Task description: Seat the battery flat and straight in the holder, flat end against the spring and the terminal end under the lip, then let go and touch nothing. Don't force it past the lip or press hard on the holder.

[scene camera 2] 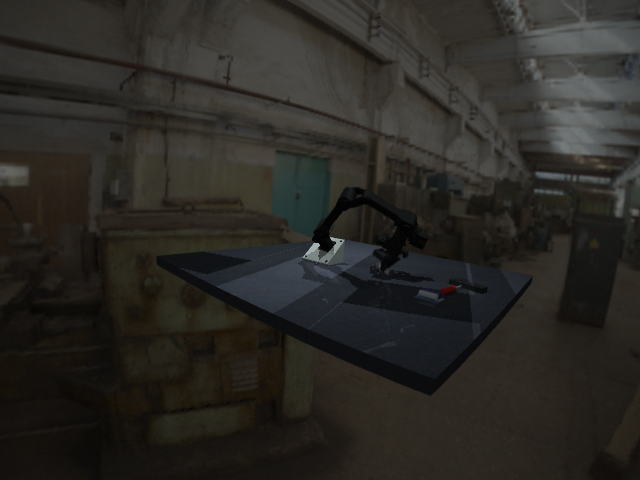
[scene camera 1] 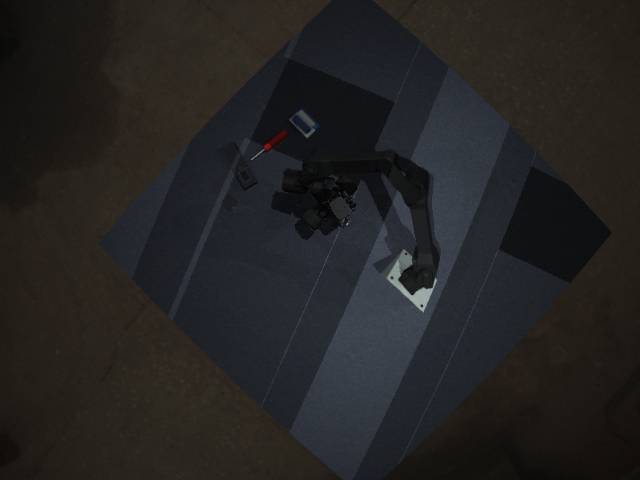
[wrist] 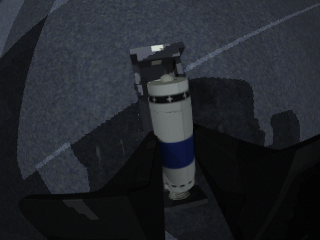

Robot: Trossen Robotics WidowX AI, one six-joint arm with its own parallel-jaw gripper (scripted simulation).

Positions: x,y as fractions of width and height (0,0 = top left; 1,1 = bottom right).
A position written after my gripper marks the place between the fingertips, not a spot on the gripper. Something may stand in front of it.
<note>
I see my gripper (scene camera 2: 0.60,0.56) and a battery (wrist: 0.53,0.44).
My gripper also shows in the wrist view (wrist: 0.54,0.56).
</note>
